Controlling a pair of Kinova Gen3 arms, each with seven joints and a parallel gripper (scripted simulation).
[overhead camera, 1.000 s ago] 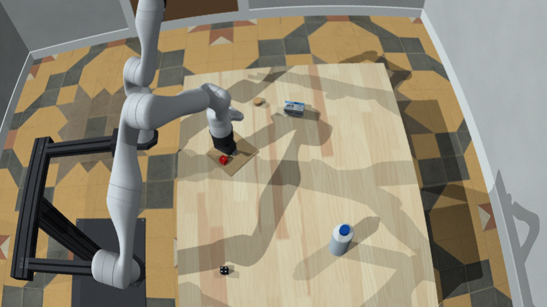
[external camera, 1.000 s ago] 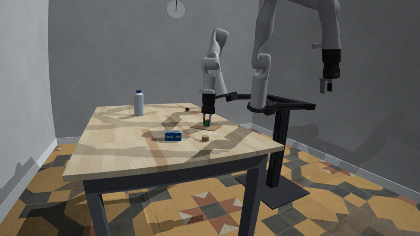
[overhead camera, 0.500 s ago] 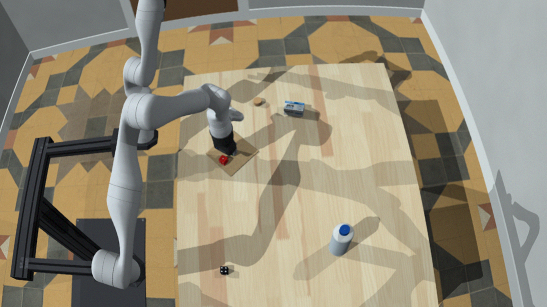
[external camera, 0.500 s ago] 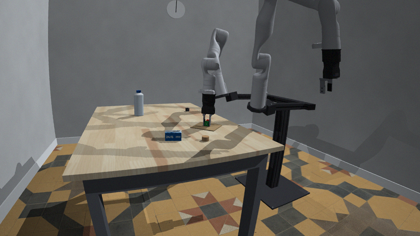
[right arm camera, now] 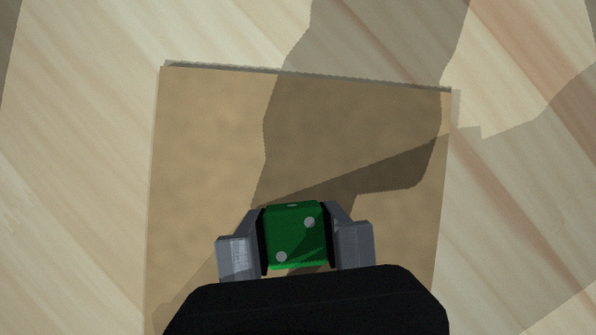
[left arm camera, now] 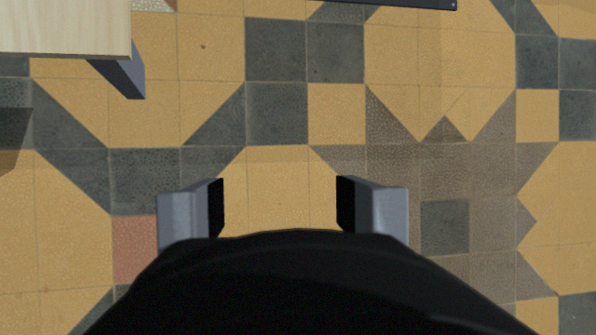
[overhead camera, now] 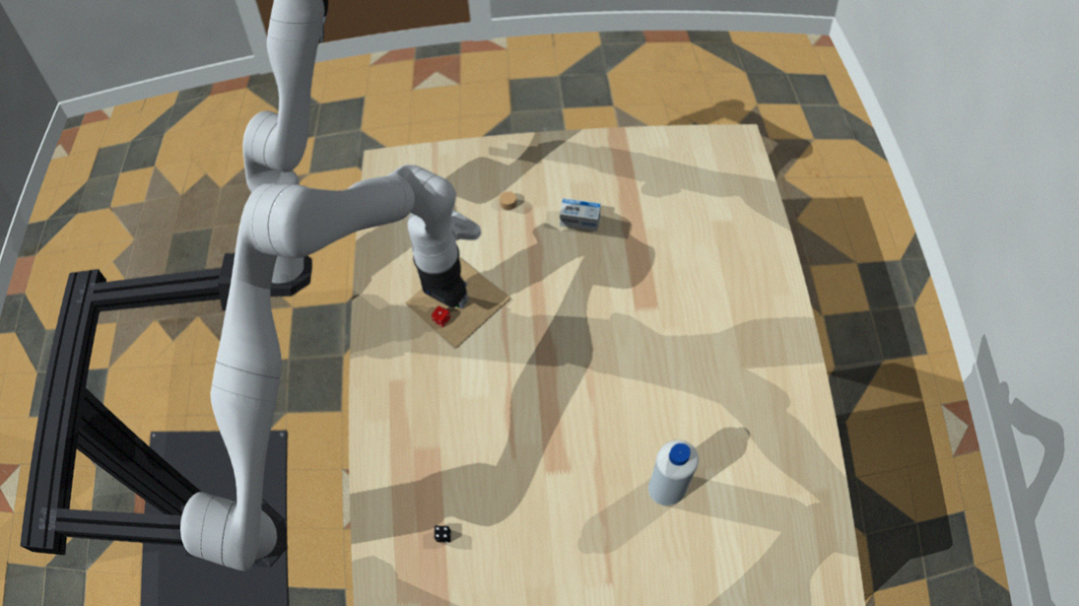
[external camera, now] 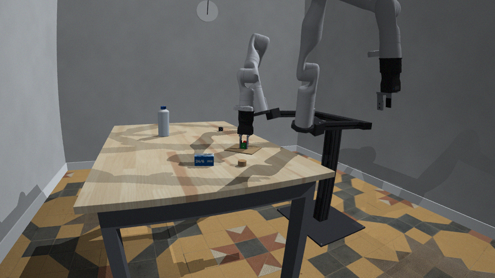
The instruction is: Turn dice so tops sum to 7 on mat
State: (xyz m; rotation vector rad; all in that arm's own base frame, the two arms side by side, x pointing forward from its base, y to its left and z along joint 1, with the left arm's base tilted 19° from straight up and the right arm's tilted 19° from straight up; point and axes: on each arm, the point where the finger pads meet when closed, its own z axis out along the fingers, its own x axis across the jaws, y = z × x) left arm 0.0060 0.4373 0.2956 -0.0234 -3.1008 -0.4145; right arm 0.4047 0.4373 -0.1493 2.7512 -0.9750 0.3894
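Observation:
Now: right hand 10 mm above the green die. From my right hand the other things lie so: red die 30 mm behind, 40 mm to the right, 10 mm below; then small wooden disc 90 mm ahead, 220 mm to the left, 10 mm below; then brown square mat 20 mm below.

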